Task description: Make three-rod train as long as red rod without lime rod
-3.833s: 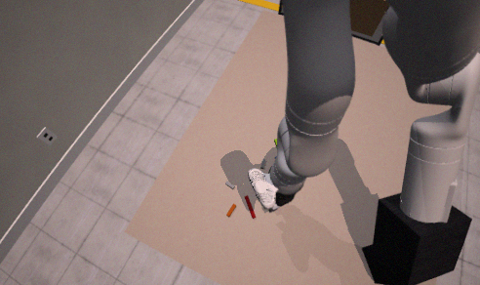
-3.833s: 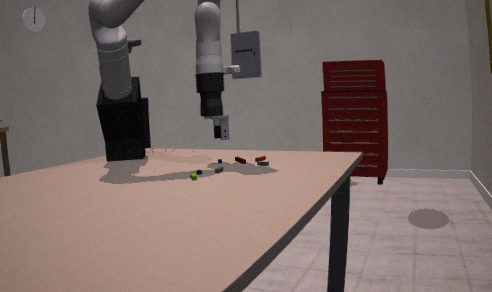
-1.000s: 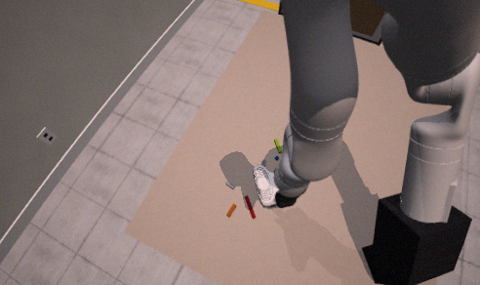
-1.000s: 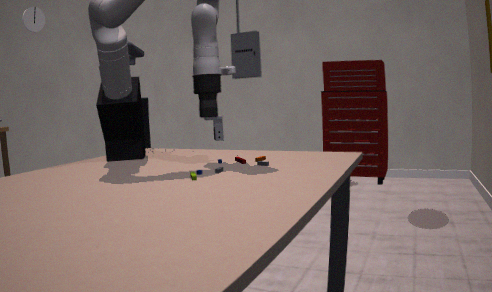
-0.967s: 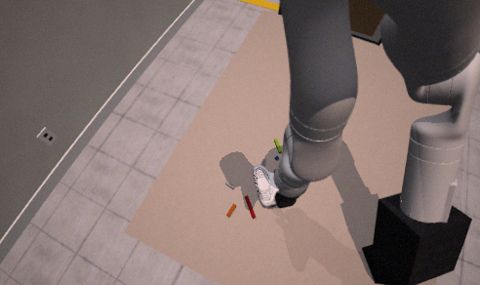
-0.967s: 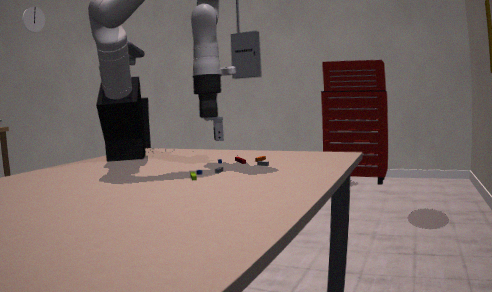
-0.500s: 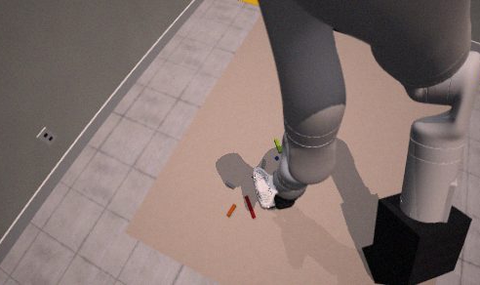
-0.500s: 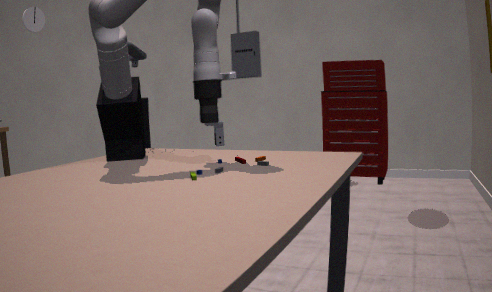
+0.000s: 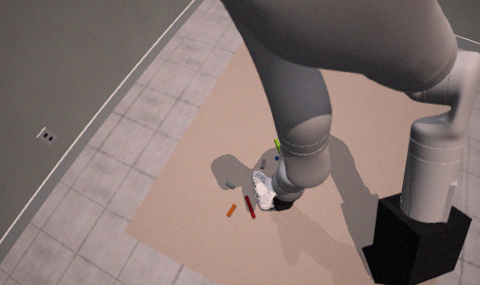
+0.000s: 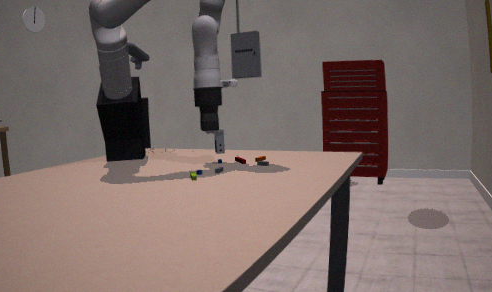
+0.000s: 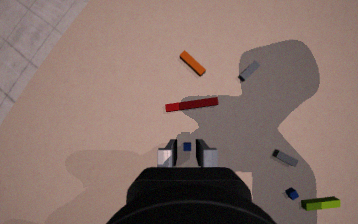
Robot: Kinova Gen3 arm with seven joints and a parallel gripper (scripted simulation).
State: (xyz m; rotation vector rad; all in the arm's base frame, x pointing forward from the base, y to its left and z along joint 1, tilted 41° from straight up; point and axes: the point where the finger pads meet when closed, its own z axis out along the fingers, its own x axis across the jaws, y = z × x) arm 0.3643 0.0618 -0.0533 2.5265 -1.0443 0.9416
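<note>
Now: the red rod 50 mm ahead of my hand, 40 mm below it and 30 mm to the left of it. The rest, counted from my hand: orange rod (90 mm ahead, 60 mm to the left, 40 mm below); lime rod (200 mm to the right, 50 mm ahead, 40 mm below).
</note>
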